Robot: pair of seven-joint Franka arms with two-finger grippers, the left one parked.
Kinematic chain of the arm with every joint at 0, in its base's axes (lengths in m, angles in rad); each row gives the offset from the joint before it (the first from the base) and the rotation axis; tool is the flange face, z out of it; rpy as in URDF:
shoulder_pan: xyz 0 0 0.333 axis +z
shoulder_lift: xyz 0 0 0 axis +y
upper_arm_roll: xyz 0 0 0.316 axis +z
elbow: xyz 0.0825 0 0 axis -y
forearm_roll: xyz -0.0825 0 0.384 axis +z
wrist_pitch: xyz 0 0 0 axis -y
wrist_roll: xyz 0.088 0 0 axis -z
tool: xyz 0 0 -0.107 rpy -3.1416 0 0
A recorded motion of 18 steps. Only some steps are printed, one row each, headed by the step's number.
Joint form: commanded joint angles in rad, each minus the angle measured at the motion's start. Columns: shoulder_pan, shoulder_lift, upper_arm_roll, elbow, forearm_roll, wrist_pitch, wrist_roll.
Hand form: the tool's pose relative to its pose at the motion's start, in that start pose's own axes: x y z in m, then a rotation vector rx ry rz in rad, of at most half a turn. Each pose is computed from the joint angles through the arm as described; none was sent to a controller.
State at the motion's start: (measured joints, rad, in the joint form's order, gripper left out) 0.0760 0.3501 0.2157 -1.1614 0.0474 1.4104 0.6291
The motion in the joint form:
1: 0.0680 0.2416 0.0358 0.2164 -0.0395 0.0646 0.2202
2: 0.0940 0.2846 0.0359 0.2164 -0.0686 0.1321 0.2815
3: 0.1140 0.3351 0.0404 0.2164 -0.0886 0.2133 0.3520
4: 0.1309 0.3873 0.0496 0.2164 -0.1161 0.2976 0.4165
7: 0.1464 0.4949 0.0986 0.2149 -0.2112 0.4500 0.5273
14: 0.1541 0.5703 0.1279 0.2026 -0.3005 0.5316 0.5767
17: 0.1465 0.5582 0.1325 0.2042 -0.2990 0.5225 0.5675
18: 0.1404 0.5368 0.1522 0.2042 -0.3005 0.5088 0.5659
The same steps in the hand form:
1: 0.0384 -0.0666 0.0528 0.0405 0.0128 0.1468
2: 0.0463 -0.0859 0.0778 0.0424 0.0424 0.1901
3: 0.0558 -0.1054 0.1068 0.0612 0.0664 0.2430
4: 0.0644 -0.1240 0.1371 0.0811 0.0935 0.2874
7: 0.0758 -0.1565 0.2014 0.1058 0.1465 0.3418
14: 0.0805 -0.1713 0.2550 0.0855 0.1813 0.3443
17: 0.0811 -0.1683 0.2449 0.0901 0.1834 0.3400
18: 0.0742 -0.1709 0.2283 0.1029 0.1827 0.3306

